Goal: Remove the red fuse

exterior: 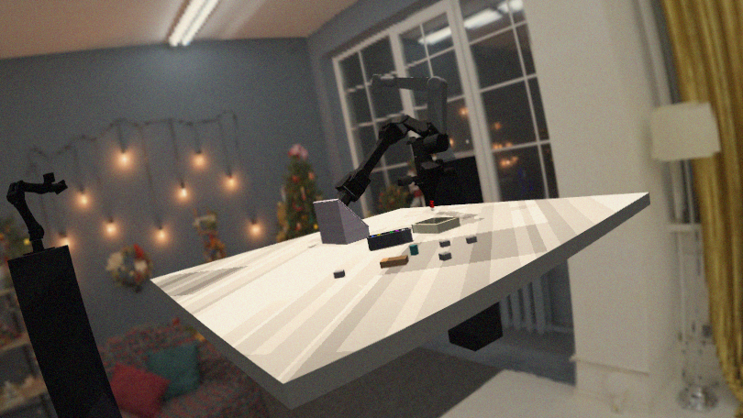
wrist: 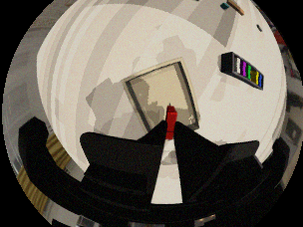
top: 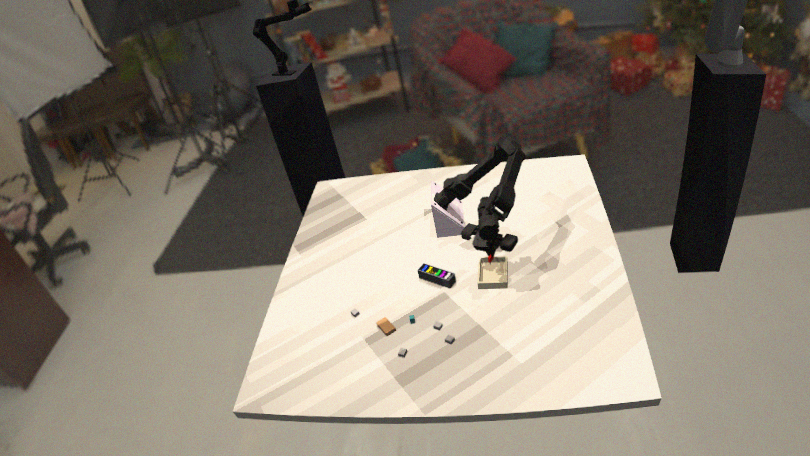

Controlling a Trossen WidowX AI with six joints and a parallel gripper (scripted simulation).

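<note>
Now: the red fuse 1 cm below my gripper tip. Round my gripper tip: shallow beige tray: 9 cm below.
</note>
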